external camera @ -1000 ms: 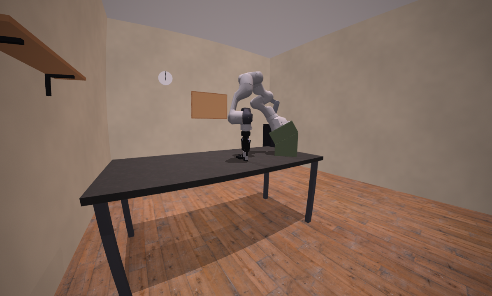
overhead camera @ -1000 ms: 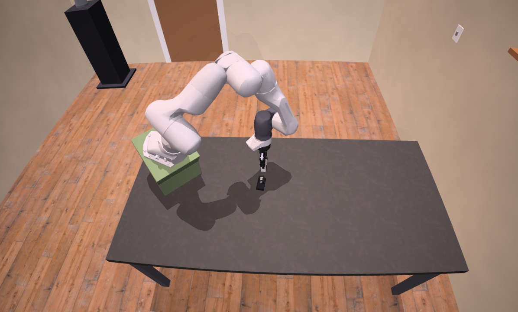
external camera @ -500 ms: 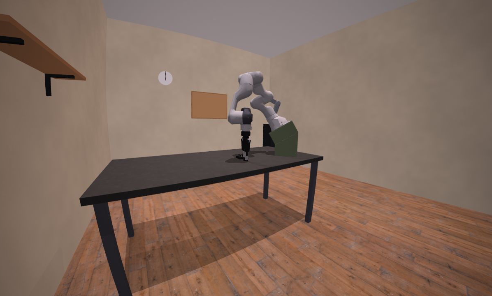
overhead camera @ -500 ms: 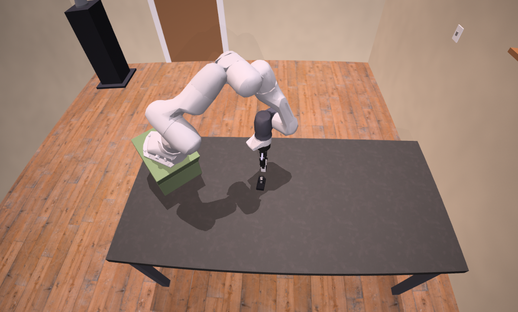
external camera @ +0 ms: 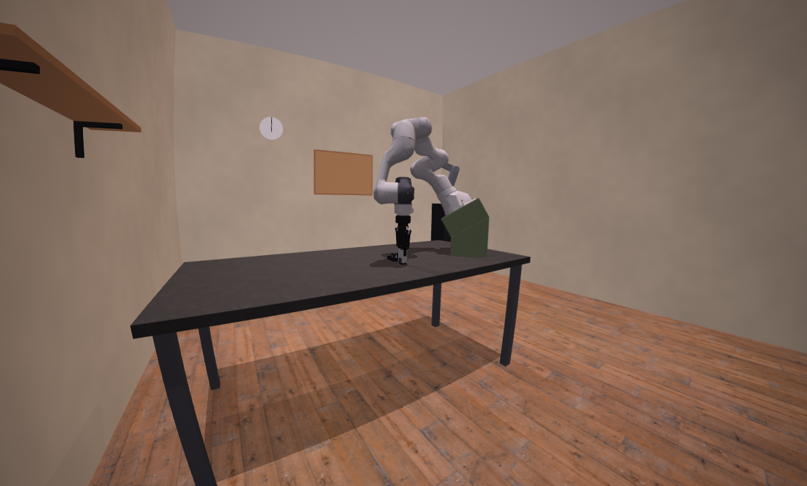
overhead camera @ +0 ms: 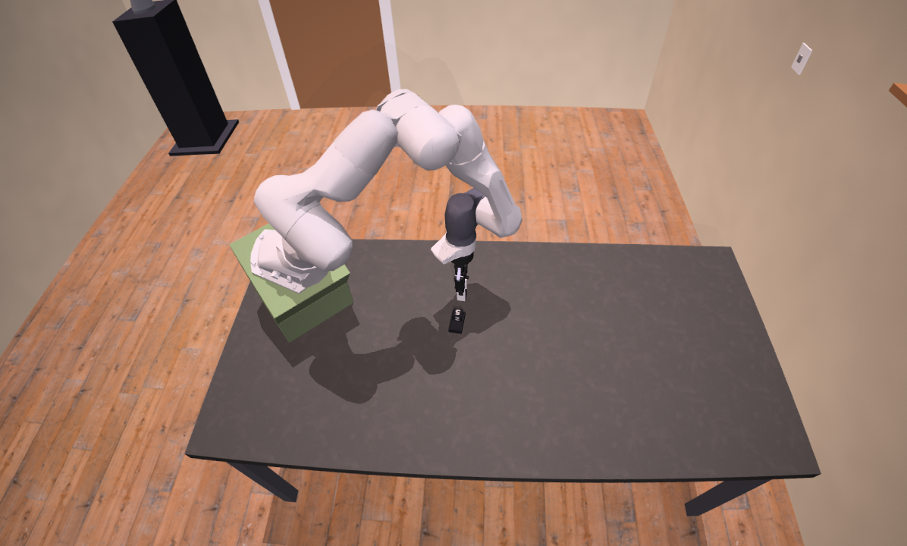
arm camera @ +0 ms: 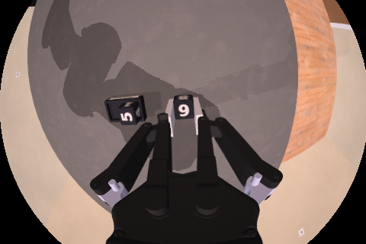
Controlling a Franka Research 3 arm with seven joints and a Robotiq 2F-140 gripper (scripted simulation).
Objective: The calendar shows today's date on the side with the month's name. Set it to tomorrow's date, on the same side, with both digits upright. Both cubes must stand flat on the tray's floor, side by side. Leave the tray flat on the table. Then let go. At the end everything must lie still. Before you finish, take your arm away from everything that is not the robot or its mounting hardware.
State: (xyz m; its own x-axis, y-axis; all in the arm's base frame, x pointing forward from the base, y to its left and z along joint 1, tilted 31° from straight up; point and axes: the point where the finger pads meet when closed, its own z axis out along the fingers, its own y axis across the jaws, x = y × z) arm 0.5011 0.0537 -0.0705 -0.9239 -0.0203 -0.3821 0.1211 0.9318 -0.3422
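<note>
Right now the dark date cube is 3 cm below my hand. Round my hand: black tray: 10 cm to the right, 3 cm below, 1 cm behind.
</note>
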